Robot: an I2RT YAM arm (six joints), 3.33 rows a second.
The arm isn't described. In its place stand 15 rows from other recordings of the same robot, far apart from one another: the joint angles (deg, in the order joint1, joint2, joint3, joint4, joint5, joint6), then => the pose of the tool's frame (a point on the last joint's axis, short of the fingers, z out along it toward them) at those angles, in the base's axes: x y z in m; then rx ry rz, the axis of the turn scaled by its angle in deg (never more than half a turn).
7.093 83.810 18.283 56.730 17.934 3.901 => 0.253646 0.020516 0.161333 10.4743 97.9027 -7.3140
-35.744 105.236 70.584 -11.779 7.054 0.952 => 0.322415 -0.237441 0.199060 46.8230 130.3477 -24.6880
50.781 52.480 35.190 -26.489 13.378 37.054 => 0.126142 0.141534 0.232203 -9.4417 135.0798 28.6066
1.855 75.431 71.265 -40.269 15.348 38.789 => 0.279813 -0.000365 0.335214 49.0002 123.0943 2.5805
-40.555 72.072 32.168 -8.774 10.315 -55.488 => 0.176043 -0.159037 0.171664 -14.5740 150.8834 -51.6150
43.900 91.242 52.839 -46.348 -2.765 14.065 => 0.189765 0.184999 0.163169 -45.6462 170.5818 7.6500
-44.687 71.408 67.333 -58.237 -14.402 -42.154 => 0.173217 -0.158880 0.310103 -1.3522 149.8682 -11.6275
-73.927 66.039 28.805 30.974 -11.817 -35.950 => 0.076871 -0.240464 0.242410 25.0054 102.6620 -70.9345
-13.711 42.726 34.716 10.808 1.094 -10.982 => 0.181020 -0.044864 0.323248 2.9711 87.7645 -20.5349
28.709 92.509 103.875 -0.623 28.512 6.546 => 0.326857 0.159641 0.503979 8.3999 80.2503 9.5295
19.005 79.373 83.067 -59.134 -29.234 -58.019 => 0.251076 0.104866 0.362109 -94.0282 100.3044 19.4522
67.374 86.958 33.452 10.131 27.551 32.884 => 0.121636 0.249039 0.143357 -25.1161 126.6825 22.2913
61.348 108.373 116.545 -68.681 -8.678 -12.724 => 0.182742 0.345653 0.363215 -95.4260 121.3518 27.3972
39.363 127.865 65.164 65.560 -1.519 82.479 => 0.352864 0.290686 0.137190 36.3608 95.9241 94.8944
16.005 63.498 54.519 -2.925 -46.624 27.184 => 0.233067 0.093773 0.350480 -25.5996 105.1937 71.4594
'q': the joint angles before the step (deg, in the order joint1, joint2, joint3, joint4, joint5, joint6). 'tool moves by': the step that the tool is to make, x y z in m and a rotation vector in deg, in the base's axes. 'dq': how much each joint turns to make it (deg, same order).
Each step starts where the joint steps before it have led.
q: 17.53, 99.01, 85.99, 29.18, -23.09, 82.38
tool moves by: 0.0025, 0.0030, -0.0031, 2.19, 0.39, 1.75
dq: 0.22, 0.94, -0.15, 2.50, -0.82, 2.78
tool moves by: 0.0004, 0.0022, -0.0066, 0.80, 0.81, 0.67
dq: 0.26, 0.27, -1.16, 1.39, -0.08, 1.19
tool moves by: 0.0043, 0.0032, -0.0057, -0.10, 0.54, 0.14
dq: 0.24, 1.10, 0.23, 0.34, 0.12, 0.04
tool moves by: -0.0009, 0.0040, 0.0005, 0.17, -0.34, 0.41
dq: 0.56, 0.16, 0.15, 0.39, 0.16, 0.01
